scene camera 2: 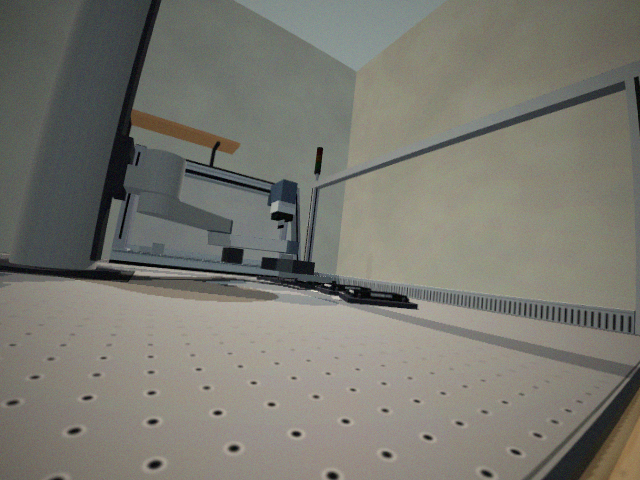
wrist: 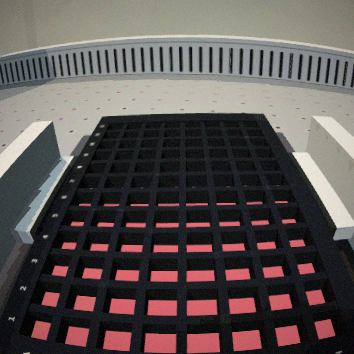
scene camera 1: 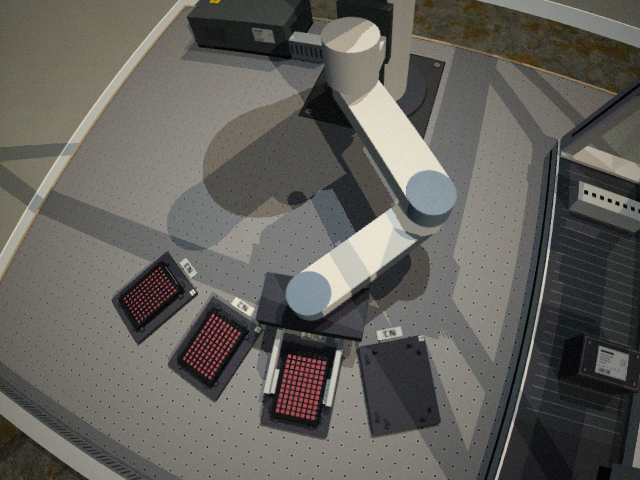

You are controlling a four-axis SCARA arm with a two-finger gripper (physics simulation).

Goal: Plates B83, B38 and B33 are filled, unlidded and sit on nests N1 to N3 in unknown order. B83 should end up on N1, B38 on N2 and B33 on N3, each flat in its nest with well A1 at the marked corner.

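Places are measured from the arm's base along level axes (x ahead, y left, z up), in millimetres.
Pixels of known places: gripper, fingertip midpoint: (scene camera 2: 321, 278) (wrist: 181, 138) (scene camera 1: 297, 399); arm's base, link origin: (scene camera 2: 53, 274).
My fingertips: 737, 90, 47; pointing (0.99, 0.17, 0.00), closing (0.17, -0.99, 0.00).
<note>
For each thing: its top centre in the pictures, then the offset to it from my fingertips, as dx, dy, dz. "*": a spot on its surface instead.
- black plate, top centre: (wrist: 182, 182) (scene camera 1: 300, 386) -23, -4, -4
- fourth nest, surface spot: (scene camera 1: 324, 429) * +34, +60, -22
- Nest N1, top centre: (scene camera 1: 400, 384) (scene camera 2: 282, 276) -84, +157, -12
- filled plate, top centre: (scene camera 1: 210, 346) (scene camera 2: 346, 285) -29, -188, -8
- nest N2, surface spot: (scene camera 1: 211, 391) * +49, -157, -22
- nest N3, surface spot: (scene camera 1: 138, 334) * +12, -350, -22
- dark box, surface spot: (scene camera 1: 248, 25) * -772, -443, +69
My gripper (scene camera 1: 299, 390) (wrist: 181, 138) is shut on a black plate (scene camera 1: 300, 387) (wrist: 182, 260) with pink-filled wells. It holds the plate low at a fourth nest (scene camera 1: 324, 429); whether the plate rests fully on it is hard to tell. Marks 1 and A show this plate's A1 at the near left in the wrist view. Nest N1 (scene camera 1: 400, 387) bears no plate; its white corner mark is at the top right. A filled plate (scene camera 1: 212, 346) sits on nest N2 (scene camera 1: 211, 391), and another (scene camera 1: 151, 294) (scene camera 2: 379, 295) on nest N3 (scene camera 1: 138, 334). Both look flat. Plate names are unreadable.
The dark gripper body (scene camera 1: 346, 317) (scene camera 2: 273, 264) hides part of the fourth nest's label. N2 stands close on one side of that nest, N1 on the other. A dark box (scene camera 1: 248, 25) stands by the arm's base. A framed dark-floored area with a labelled box (scene camera 1: 610, 361) lies at the right.
</note>
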